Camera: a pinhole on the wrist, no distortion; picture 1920 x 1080 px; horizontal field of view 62.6 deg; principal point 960.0 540.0 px. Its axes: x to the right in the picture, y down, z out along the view. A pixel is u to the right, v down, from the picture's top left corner.
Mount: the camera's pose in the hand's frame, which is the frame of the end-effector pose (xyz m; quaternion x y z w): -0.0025 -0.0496 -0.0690 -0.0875 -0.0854 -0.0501 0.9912
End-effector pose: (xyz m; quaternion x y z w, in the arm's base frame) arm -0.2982 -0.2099 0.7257 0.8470 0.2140 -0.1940 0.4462
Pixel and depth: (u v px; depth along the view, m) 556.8 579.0 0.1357
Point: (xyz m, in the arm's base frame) -0.3641 -0.2582 0.7138
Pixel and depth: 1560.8 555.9 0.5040
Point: -0.2564 -0.5860 0.4532
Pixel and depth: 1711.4 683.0 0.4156
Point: -0.2160 -0.5138 0.4986
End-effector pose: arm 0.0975 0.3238 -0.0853 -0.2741 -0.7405 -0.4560 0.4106
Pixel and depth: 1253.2 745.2 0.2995
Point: 0.0425 0.5433 -0.1164
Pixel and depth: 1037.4 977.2 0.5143
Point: 0.1145 0.7711 -0.1429
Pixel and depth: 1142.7 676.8 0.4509
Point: 0.0262 0.6863 -0.1636
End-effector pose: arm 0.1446 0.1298 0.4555 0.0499 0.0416 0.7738 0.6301
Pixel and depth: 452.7 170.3 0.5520
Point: 0.3190 -0.1312 0.8932
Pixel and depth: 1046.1 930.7 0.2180
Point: 0.1254 0.1022 0.5949
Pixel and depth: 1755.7 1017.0 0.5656
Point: -0.0226 0.2921 0.9837
